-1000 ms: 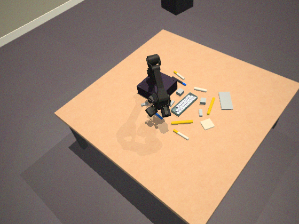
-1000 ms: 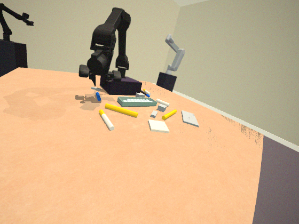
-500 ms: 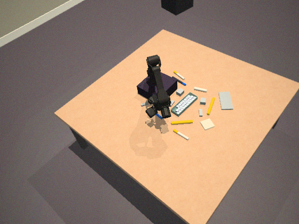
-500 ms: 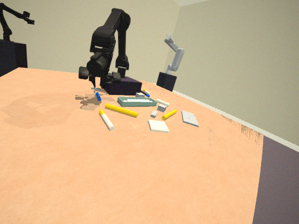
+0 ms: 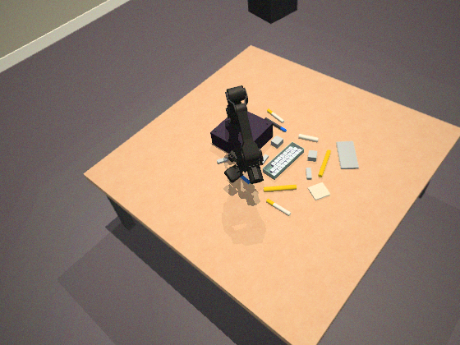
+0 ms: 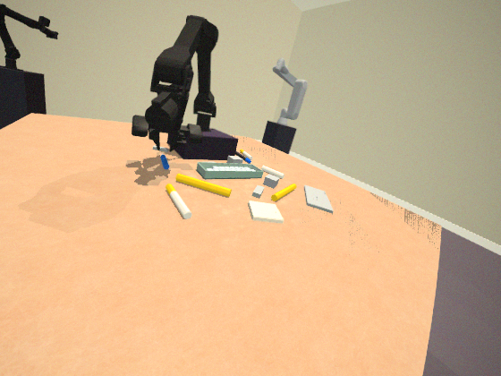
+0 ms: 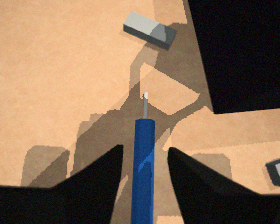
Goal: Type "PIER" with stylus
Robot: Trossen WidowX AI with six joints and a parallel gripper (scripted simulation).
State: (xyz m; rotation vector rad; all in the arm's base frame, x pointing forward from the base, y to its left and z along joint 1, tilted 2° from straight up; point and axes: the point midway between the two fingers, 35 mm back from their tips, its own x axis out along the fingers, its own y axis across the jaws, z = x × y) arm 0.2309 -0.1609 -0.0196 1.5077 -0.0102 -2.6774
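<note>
My gripper tip is now 1 cm past the blue stylus and 3 cm above it. Also, from my gripper tip: cream tile: 30 cm ahead, 21 cm to the left, 3 cm below; then white stick: 4 cm ahead, 40 cm to the left, 3 cm below; then grey block: 13 cm behind, 3 cm below.
</note>
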